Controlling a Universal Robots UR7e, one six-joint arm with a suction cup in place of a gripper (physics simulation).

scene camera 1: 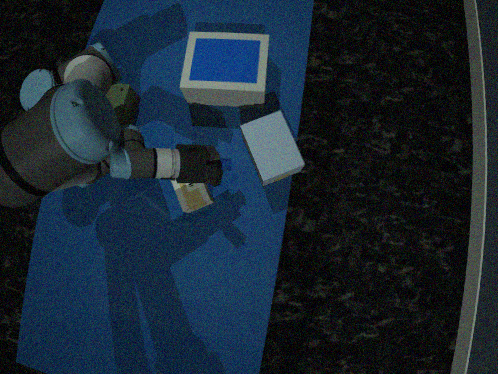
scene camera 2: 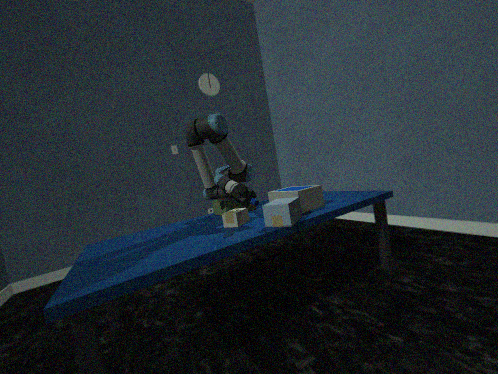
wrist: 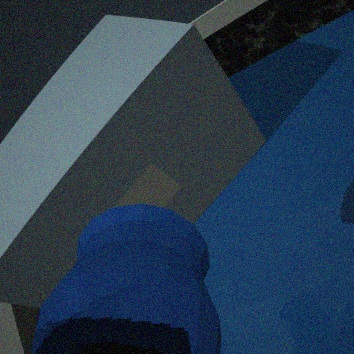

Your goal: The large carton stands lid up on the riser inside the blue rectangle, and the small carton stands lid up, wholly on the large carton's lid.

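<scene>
The large carton (scene camera 1: 272,147) (scene camera 2: 282,212) (wrist: 165,120), pale grey, stands on the table in front of the riser (scene camera 1: 222,95) (scene camera 2: 314,199), turned at an angle. Its top face is plain; a tan patch shows low on side faces. The riser is a cream box with the blue rectangle (scene camera 1: 225,60) (scene camera 2: 295,189) on top. My suction gripper (scene camera 1: 226,164) (scene camera 2: 254,202) (wrist: 142,240) is low beside the large carton, its blue cup pointing at a side face, apparently a gap away and holding nothing. The small carton (scene camera 1: 195,199) (scene camera 2: 236,218), cream with tan tape, sits on the table, partly hidden by the wrist in scene camera 1.
A green box (scene camera 1: 122,98) (scene camera 2: 218,206) stands behind the wrist, partly hidden by the arm. The blue table (scene camera 1: 225,295) (scene camera 2: 150,255) has its long edge close beyond the large carton. The arm casts broad shadows over the table.
</scene>
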